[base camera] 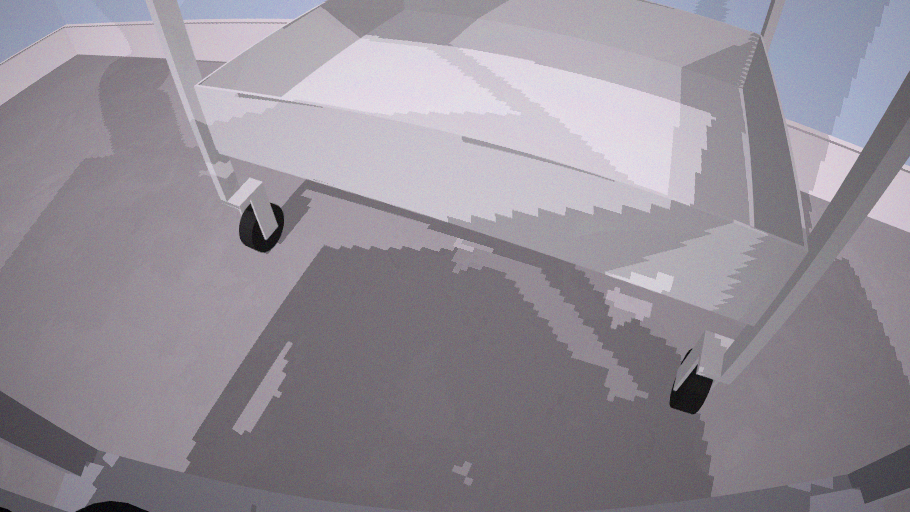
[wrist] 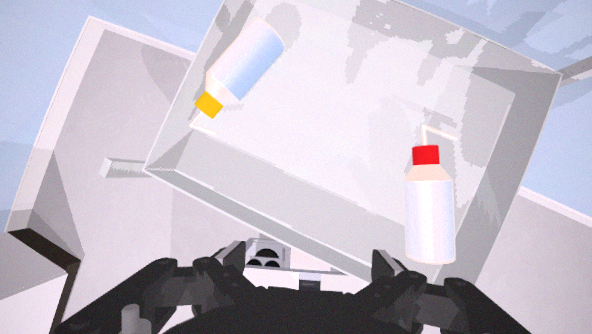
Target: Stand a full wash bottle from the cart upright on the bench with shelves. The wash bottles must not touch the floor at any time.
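Places are measured from the arm's base along level axes (x ahead, y left, z up), in metres.
Where they show: gripper, fingertip midpoint: [wrist: 307,259].
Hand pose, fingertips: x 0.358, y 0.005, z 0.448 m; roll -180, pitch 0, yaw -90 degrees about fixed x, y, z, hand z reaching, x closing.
Things, the pixels of their top centre, and the offset from my fingertips. "spot": a spot on its surface instead. Level surfaces: height alone.
- wash bottle with a red cap, middle of its top: [wrist: 449,191] dx +0.046, dy -0.162, dz -0.119 m
- cart's upper tray, its level: dz -0.182 m
- wash bottle with a yellow cap, surface spot: [wrist: 247,60] spot: dx +0.202, dy +0.091, dz -0.126 m
- cart's lower tray, surface spot: [base camera: 356,168] spot: dx -0.008, dy +0.074, dz -0.690 m
- left leg, surface spot: [base camera: 181,70] spot: dx +0.047, dy +0.222, dz -0.626 m
- right leg, surface spot: [base camera: 846,184] spot: dx -0.106, dy -0.180, dz -0.602 m
A wash bottle with a red cap [wrist: 430,215] lies on its side in the cart's upper tray [wrist: 300,200], near the tray's near right corner, its bent spout pointing up the wrist view. A wash bottle with a yellow cap [wrist: 247,60] lies at the tray's left side, its cap towards the lower left. Both bodies look pale blue-white; I cannot tell how full they are. My gripper [wrist: 307,259] is open and empty, left of the red-capped bottle's base in the wrist view and apart from it. The bench with shelves cannot be made out.
In the base camera view the cart's lower tray [base camera: 356,168] stands close ahead, between a left leg [base camera: 181,70] and a right leg [base camera: 846,184]. Two black casters [base camera: 261,227] [base camera: 691,385] stand on the floor. Pale low walls [base camera: 190,39] run behind the cart.
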